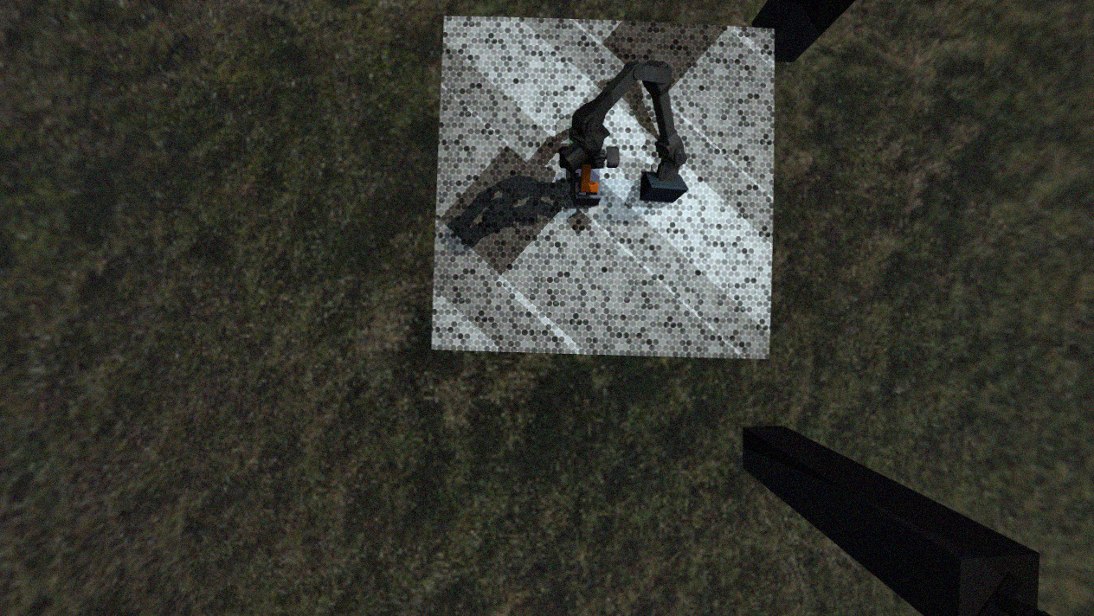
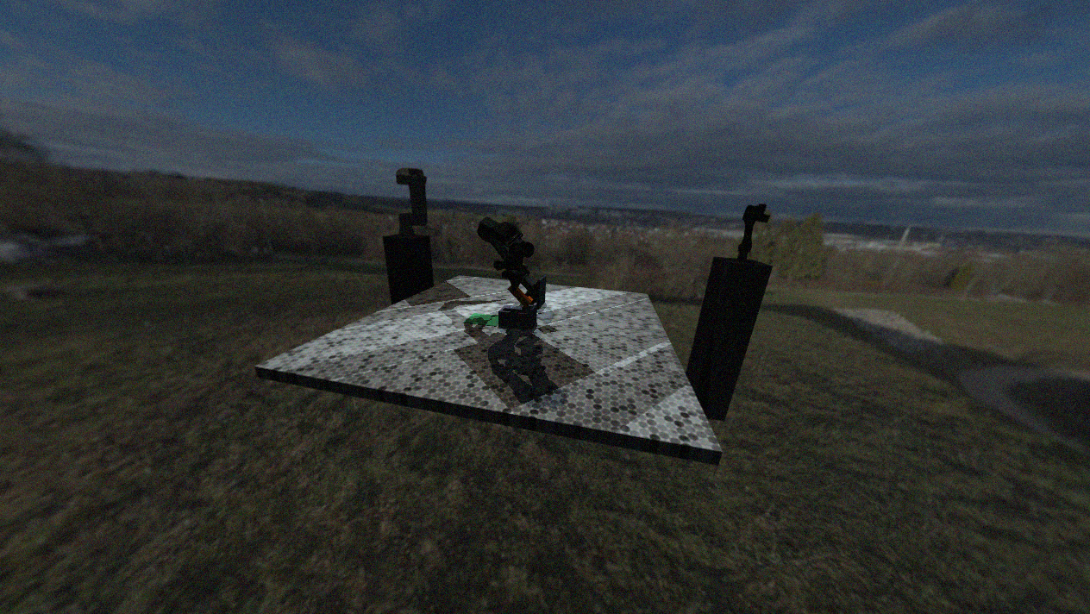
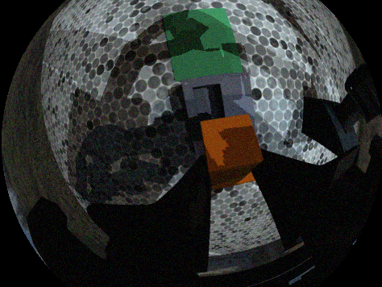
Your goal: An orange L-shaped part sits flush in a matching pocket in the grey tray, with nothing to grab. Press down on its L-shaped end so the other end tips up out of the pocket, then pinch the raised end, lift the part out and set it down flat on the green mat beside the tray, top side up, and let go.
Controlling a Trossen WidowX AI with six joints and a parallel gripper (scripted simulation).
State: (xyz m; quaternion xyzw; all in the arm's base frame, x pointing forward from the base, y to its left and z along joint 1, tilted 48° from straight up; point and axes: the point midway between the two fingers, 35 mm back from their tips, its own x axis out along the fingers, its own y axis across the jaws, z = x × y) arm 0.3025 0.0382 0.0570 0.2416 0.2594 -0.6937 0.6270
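The green mat is 20 mm behind my gripper tip, 140 mm to the right of it and 170 mm below it. The rest, counted from my gripper tip: orange L-shaped part (10 mm behind, 30 mm to the left, 30 mm below).
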